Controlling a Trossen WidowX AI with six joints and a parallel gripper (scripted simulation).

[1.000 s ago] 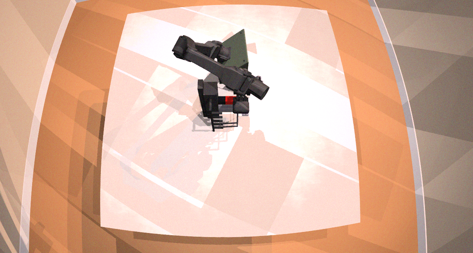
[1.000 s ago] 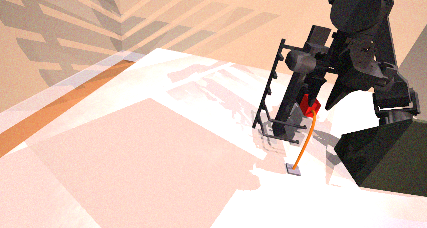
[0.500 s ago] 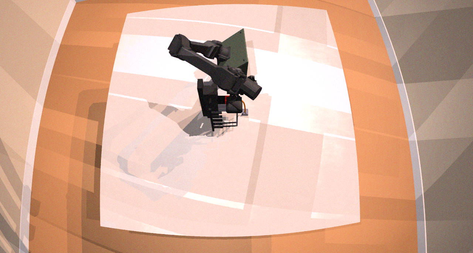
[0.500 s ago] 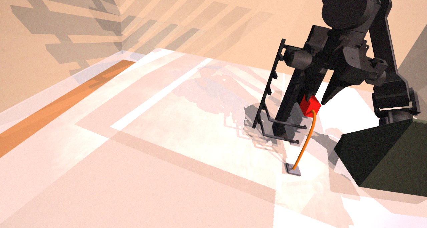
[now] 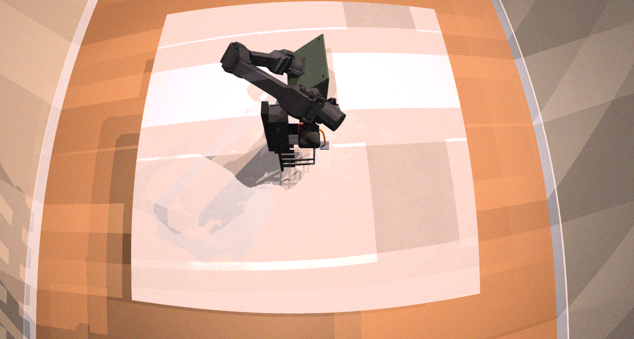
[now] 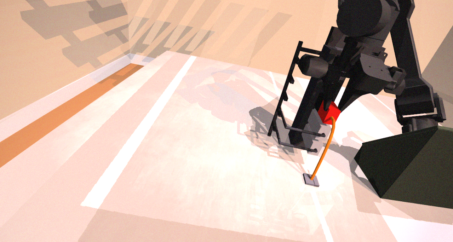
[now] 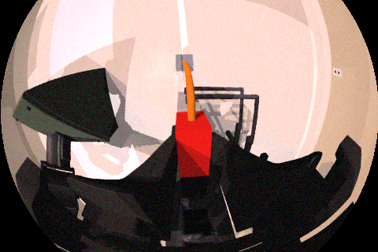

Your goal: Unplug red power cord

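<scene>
The red plug lies 3 cm to the right of my gripper tip.
</scene>
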